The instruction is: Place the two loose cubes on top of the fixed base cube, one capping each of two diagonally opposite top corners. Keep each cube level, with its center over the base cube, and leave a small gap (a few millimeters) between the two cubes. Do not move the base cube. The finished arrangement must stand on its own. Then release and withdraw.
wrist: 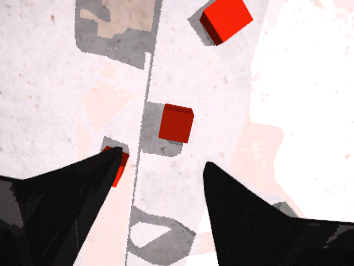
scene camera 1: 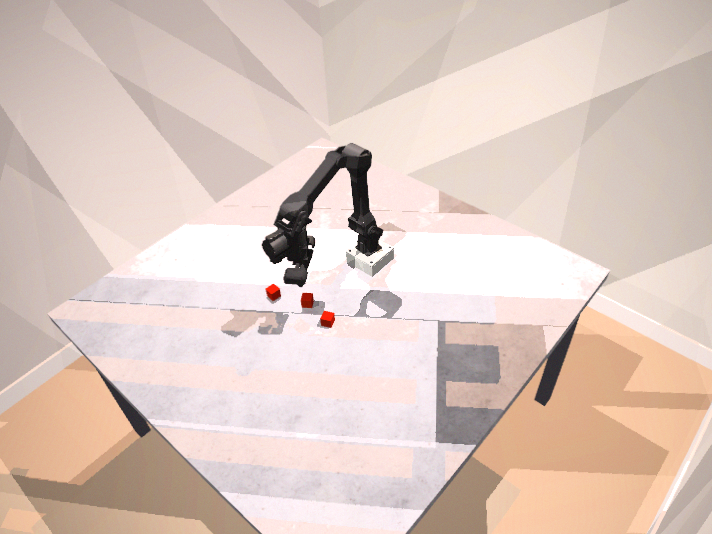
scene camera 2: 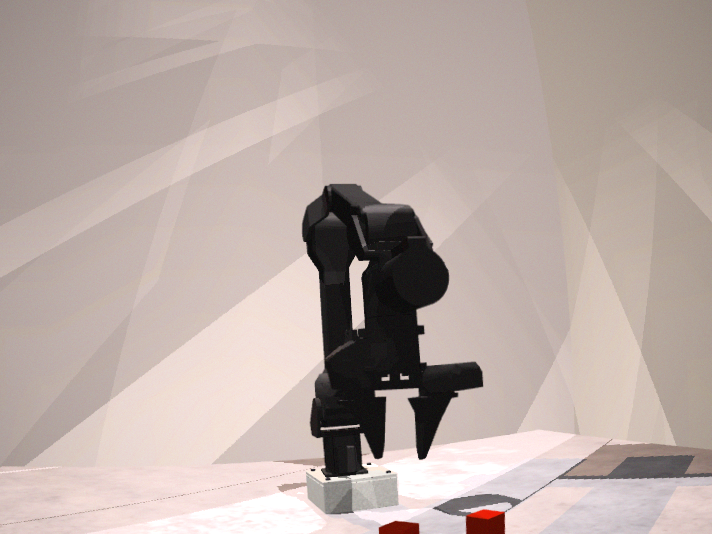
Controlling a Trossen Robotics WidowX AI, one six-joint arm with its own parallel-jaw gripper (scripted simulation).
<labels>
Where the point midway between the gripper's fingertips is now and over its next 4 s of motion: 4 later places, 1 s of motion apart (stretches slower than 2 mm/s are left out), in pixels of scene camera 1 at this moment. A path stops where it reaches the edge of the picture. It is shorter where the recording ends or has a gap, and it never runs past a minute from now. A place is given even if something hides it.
The gripper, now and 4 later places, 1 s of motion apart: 302, 280; 305, 296; 306, 297; 304, 278; 315, 294
</labels>
